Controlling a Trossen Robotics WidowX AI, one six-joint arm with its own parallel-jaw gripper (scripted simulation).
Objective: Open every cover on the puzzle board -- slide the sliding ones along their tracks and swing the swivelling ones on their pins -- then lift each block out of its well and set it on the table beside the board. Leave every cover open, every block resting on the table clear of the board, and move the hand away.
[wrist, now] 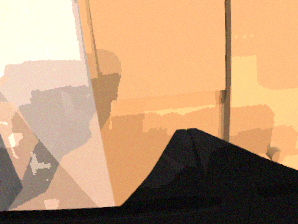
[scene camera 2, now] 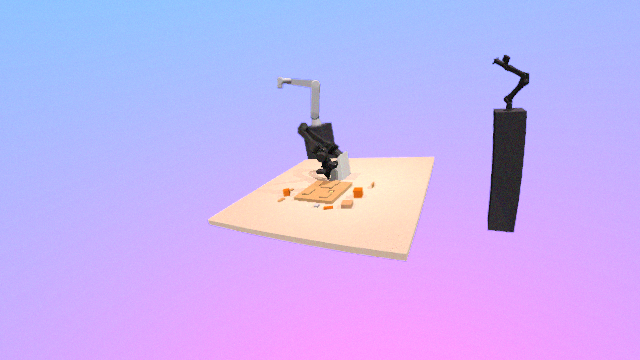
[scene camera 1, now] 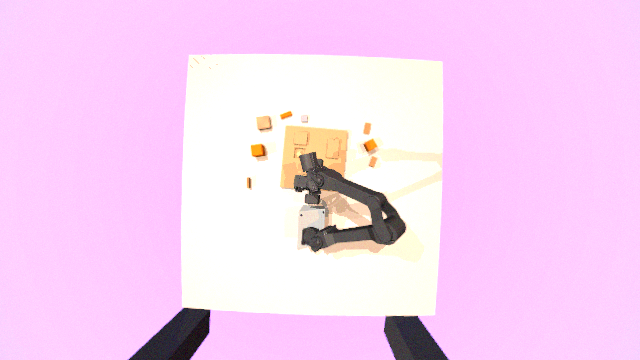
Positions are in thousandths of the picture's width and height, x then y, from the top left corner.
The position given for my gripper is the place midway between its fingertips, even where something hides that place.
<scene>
My gripper (wrist: 622,623) is shut, with nothing in its grasp. Also in view: a tan puzzle board (scene camera 1: 496,388).
The tan puzzle board shows as well in the wrist view (wrist: 451,592) and in scene camera 2 (scene camera 2: 529,529).
</scene>
